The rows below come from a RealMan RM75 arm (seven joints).
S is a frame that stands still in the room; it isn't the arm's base.
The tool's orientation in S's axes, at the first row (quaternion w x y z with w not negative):
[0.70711, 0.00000, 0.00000, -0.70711]
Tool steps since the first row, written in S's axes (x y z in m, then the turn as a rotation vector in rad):
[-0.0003, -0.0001, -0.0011, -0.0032, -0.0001, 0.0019]
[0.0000, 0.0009, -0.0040, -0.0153, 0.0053, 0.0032]
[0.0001, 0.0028, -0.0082, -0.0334, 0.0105, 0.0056]
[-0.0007, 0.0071, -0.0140, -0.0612, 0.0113, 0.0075]
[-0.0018, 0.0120, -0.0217, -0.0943, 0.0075, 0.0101]
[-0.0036, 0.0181, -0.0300, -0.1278, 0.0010, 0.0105]
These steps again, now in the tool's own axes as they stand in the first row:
[0.0001, -0.0003, -0.0011, 0.0001, -0.0032, 0.0019]
[-0.0009, 0.0000, -0.0040, -0.0053, -0.0153, 0.0032]
[-0.0028, 0.0001, -0.0082, -0.0105, -0.0334, 0.0056]
[-0.0071, -0.0007, -0.0140, -0.0113, -0.0612, 0.0075]
[-0.0120, -0.0018, -0.0217, -0.0075, -0.0943, 0.0101]
[-0.0181, -0.0036, -0.0300, -0.0010, -0.1278, 0.0105]

